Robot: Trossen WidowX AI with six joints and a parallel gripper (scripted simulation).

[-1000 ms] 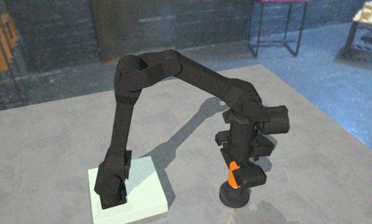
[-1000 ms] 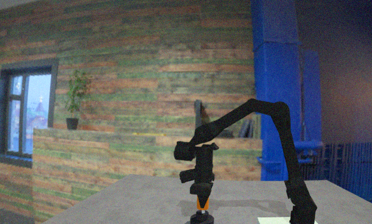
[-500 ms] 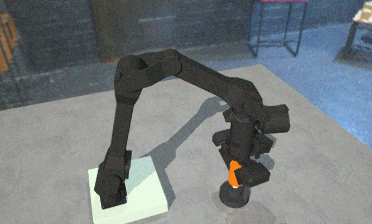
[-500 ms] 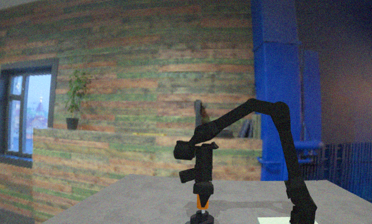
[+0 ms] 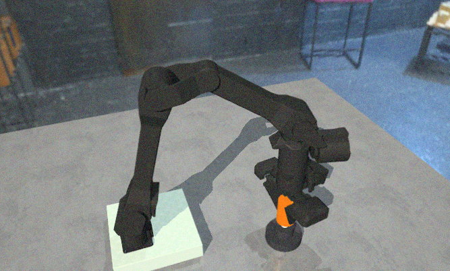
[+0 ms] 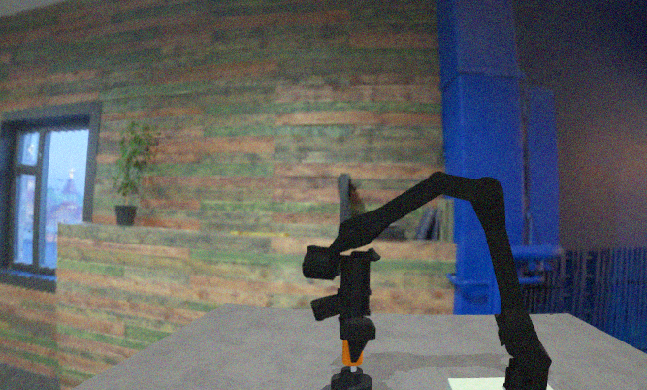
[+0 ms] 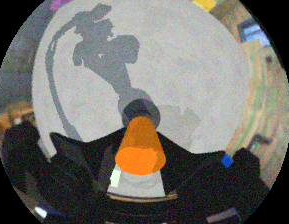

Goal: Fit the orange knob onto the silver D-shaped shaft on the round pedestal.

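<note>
My gripper tip is 30 mm below the orange knob. Also, from my gripper tip: round black pedestal (40 mm below).
</note>
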